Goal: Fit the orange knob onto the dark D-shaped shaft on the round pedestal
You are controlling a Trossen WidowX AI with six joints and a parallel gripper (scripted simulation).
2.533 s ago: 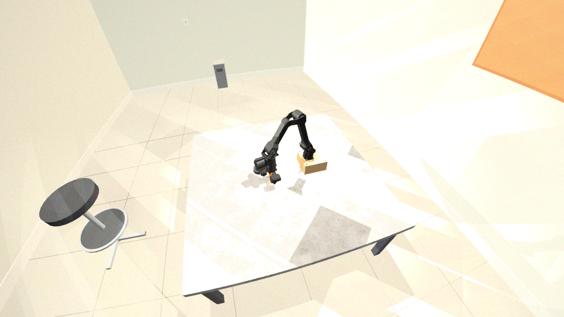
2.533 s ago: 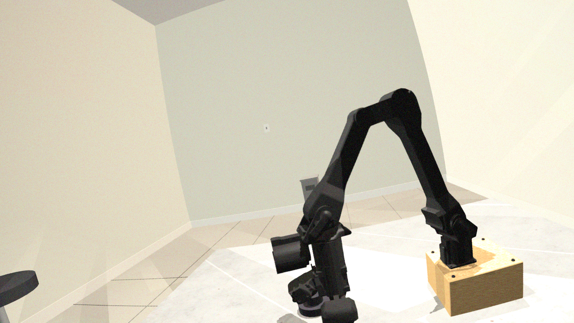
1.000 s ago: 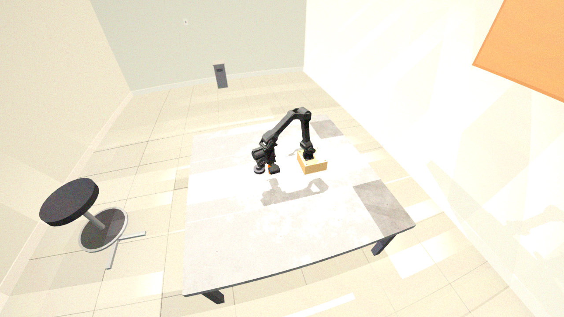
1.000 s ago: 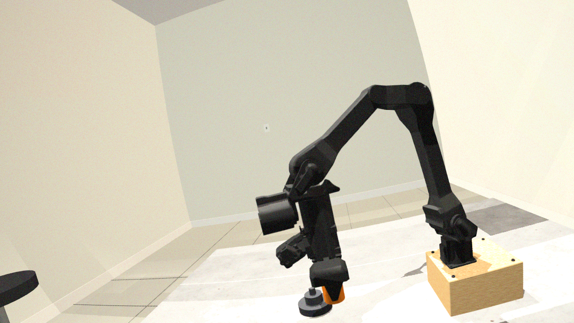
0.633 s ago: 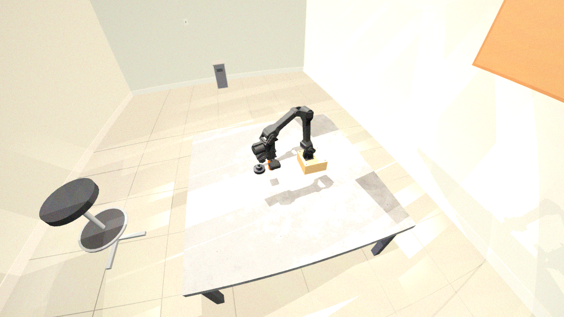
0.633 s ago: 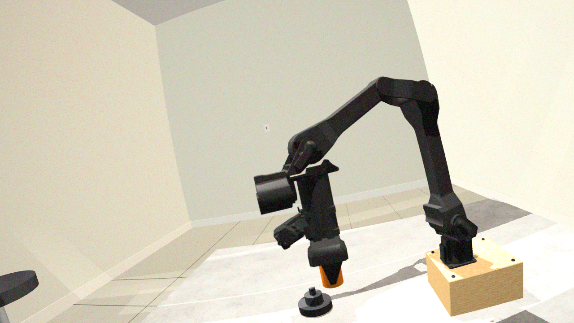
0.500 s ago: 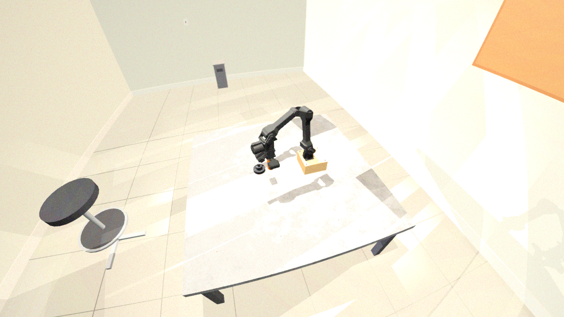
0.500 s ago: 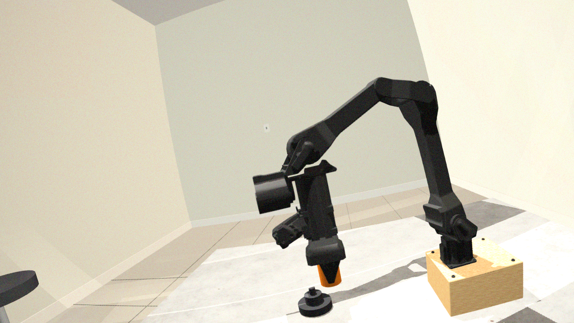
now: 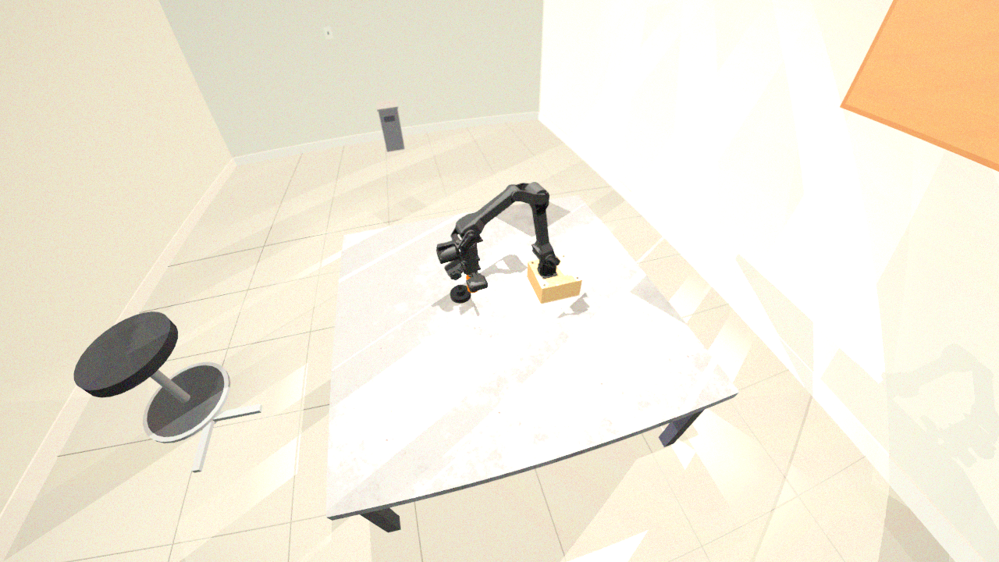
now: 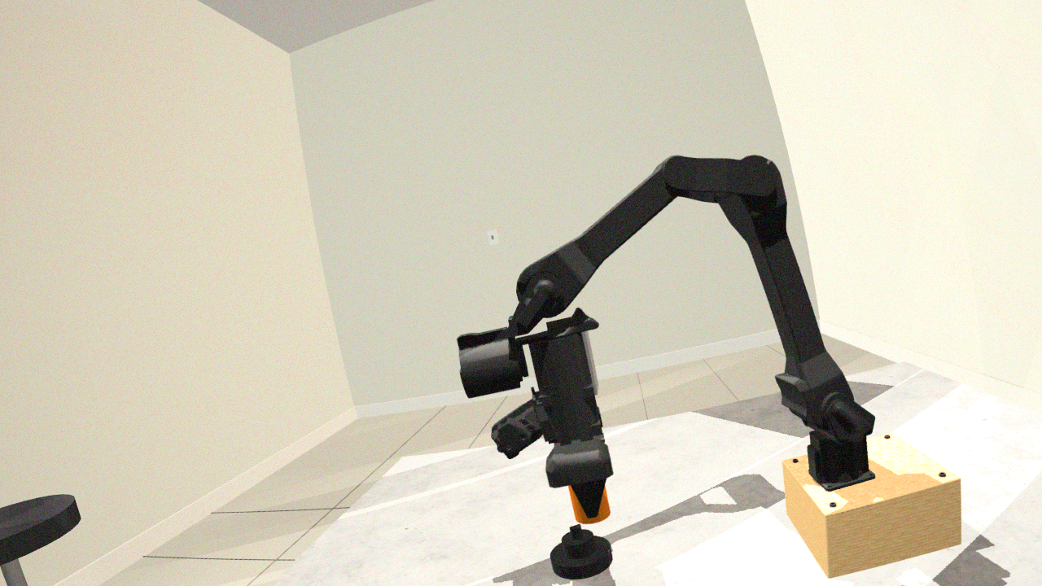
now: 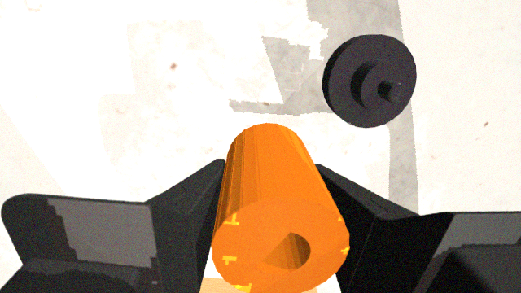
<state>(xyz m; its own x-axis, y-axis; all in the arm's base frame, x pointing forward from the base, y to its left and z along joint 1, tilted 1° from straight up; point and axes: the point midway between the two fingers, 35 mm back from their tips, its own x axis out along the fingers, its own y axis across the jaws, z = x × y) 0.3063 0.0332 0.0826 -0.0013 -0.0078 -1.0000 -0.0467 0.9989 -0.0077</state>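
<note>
Right now the dark shaft is 10 cm to the right of my gripper tip, 10 cm below it and 3 cm ahead of it. The rest, counted from my gripper tip: orange knob 2 cm above.
</note>
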